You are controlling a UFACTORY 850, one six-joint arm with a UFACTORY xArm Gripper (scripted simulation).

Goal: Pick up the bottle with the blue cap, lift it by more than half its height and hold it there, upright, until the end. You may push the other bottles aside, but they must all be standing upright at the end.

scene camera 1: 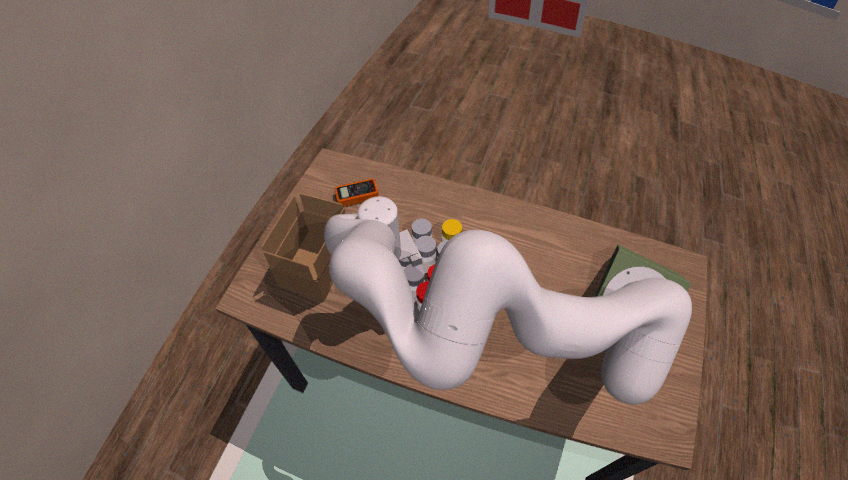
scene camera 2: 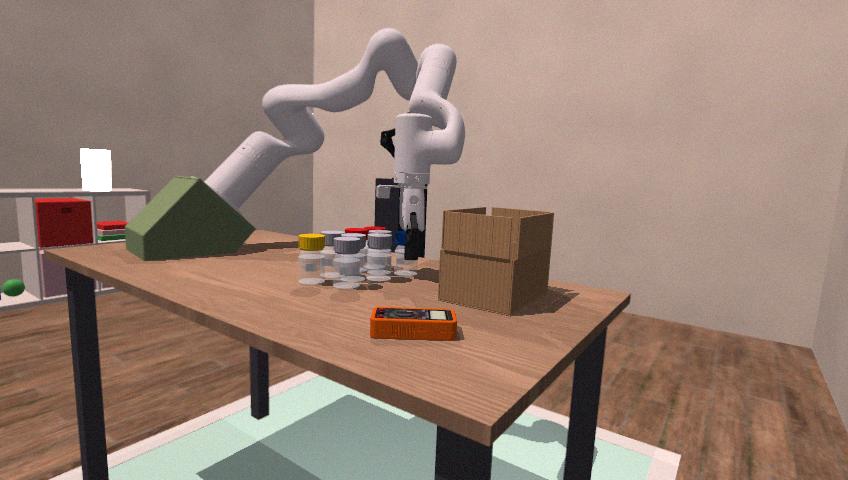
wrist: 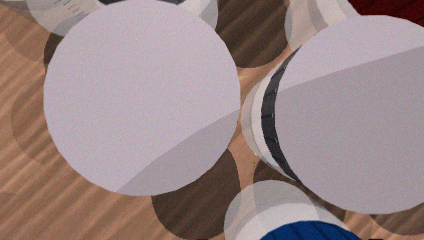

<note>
I see a cardboard box (scene camera 2: pixel 479 268), an orange multimeter (scene camera 2: pixel 386 322) and a yellow-capped bottle (scene camera 2: pixel 311 261).
The cardboard box shows as well in scene camera 1 (scene camera 1: pixel 304 242). The wrist view does not show the cardboard box: it is out of frame. The wrist view misses the orange multimeter: it is out of frame.
</note>
